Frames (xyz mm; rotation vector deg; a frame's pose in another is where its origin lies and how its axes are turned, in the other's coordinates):
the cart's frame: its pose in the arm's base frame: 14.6 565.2 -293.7 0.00 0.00 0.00
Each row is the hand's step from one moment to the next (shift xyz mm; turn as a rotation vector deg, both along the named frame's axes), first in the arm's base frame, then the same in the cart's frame.
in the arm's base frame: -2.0 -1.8 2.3 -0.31 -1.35 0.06
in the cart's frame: -2.0 -1.8 2.3 -0.31 -1.35 0.06
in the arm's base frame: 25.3 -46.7 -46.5 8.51 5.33 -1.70
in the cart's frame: 25.3 -46.7 -46.5 8.51 5.33 -1.70
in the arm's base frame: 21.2 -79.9 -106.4 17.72 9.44 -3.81
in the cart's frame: 21.2 -79.9 -106.4 17.72 9.44 -3.81
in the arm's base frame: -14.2 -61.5 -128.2 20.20 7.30 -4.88
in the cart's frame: -14.2 -61.5 -128.2 20.20 7.30 -4.88
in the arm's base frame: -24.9 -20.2 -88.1 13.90 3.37 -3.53
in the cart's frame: -24.9 -20.2 -88.1 13.90 3.37 -3.53
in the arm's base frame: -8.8 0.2 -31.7 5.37 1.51 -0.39
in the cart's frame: -8.8 0.2 -31.7 5.37 1.51 -0.39
